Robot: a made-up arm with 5 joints.
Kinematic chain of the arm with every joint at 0, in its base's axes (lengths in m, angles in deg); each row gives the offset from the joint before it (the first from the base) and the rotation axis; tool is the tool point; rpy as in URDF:
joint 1: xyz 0.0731 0 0.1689 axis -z
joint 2: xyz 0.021 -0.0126 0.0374 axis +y
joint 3: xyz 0.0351 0 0.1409 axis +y
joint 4: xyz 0.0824 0 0.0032 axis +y
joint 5: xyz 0.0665 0.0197 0 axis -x
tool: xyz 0 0 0 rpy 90 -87.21 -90
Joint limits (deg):
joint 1: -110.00..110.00
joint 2: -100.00..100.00
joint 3: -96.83..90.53
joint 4: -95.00..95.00
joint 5: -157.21..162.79
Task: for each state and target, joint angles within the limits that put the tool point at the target. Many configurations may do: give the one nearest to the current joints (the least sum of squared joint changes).
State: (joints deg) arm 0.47 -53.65 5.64 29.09 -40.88
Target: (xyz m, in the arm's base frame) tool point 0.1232 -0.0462 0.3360
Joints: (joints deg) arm 48.66 -52.66 28.80 41.30 -40.88
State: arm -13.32 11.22 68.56 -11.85 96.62
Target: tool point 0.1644 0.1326 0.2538
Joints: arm -52.92 -3.15 53.17 -19.25 96.62
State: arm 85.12 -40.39 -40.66 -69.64 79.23
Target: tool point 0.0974 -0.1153 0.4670
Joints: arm 81.55 -2.42 -34.49 -50.06 79.23
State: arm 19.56 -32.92 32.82 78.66 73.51
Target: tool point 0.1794 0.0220 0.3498
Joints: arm -7.94 -30.24 3.36 59.67 73.51
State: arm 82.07 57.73 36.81 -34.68 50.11
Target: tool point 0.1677 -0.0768 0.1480
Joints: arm 42.41 39.14 68.98 -24.21 50.11
